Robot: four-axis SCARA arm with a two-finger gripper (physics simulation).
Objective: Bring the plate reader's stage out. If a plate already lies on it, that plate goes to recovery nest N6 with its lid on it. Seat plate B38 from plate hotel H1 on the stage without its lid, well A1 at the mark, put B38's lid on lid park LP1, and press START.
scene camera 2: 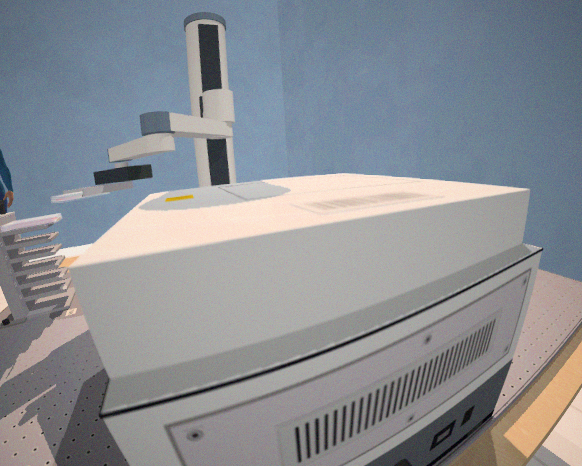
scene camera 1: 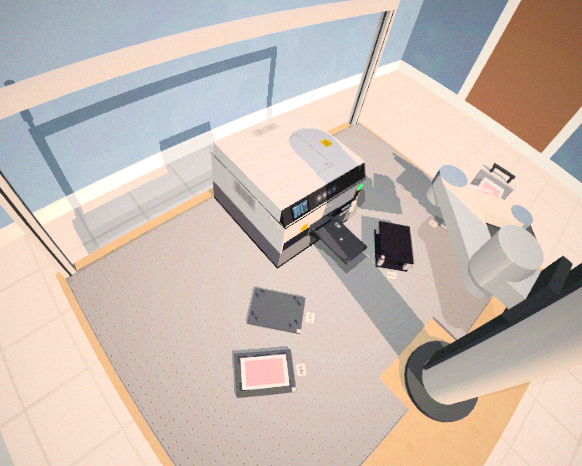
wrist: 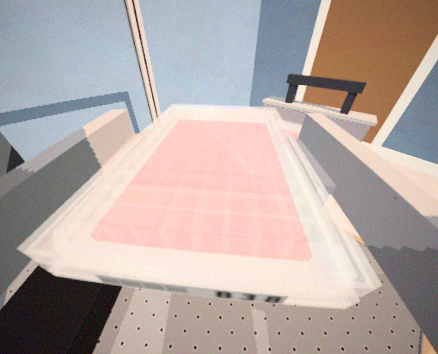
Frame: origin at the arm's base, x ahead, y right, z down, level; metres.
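Seen in the pictures: gripper, fingertip midpoint: (scene camera 2: 73, 193) (wrist: 215, 127); arm's base, link origin: (scene camera 1: 440, 380).
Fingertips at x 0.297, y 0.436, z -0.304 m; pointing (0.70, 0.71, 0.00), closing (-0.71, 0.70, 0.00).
Note:
Pixels of each thing's top centre, then the offset from my fingertips to it. "*": a spot on its surface instead.
- plate B38, top centre: (wrist: 214, 139) (scene camera 2: 79, 192) (scene camera 1: 485, 200) dx -0.013, dy -0.013, dz -0.001 m
- reader's dark stage, top centre: (scene camera 1: 338, 235) dx +0.245, dy -0.411, dz +0.156 m
- dark nest, surface spot: (scene camera 1: 237, 385) * dx +0.105, dy -0.913, dz +0.279 m
- bare dark grey holder with corner posts, top centre: (scene camera 1: 277, 308) dx +0.207, dy -0.682, dz +0.271 m
- plate reader, top centre: (scene camera 2: 297, 186) (scene camera 1: 290, 151) dx +0.506, dy -0.407, dz +0.006 m
- black block, top centre: (wrist: 36, 311) (scene camera 1: 397, 239) dx +0.121, dy -0.203, dz +0.221 m
My gripper (scene camera 2: 75, 195) (wrist: 215, 127) is shut on plate B38 (wrist: 200, 190), holding it level by its long sides; a clear lid appears to lie over its pink wells. In scene camera 1 the arm hides the fingers. The held plate is in the air near plate hotel H1 (scene camera 1: 506, 189) (scene camera 2: 14, 290) (wrist: 345, 117). The reader's dark stage (scene camera 1: 341, 241) is out and bare. A pink plate (scene camera 1: 264, 372) lies in a dark nest (scene camera 1: 237, 385), apparently N6. A bare dark grey holder with corner posts (scene camera 1: 276, 310) is beside it, apparently LP1. A green light (scene camera 1: 360, 187) shows on the reader front.
The plate reader (scene camera 1: 280, 175) (scene camera 2: 310, 280) stands behind its stage. A black block (scene camera 1: 394, 245) (wrist: 60, 310) with pale corner pieces stands right of the stage. A pink plate (scene camera 2: 32, 222) sits on top of the hotel. The arm's column (scene camera 1: 490, 350) (scene camera 2: 216, 160) stands at the deck's edge.

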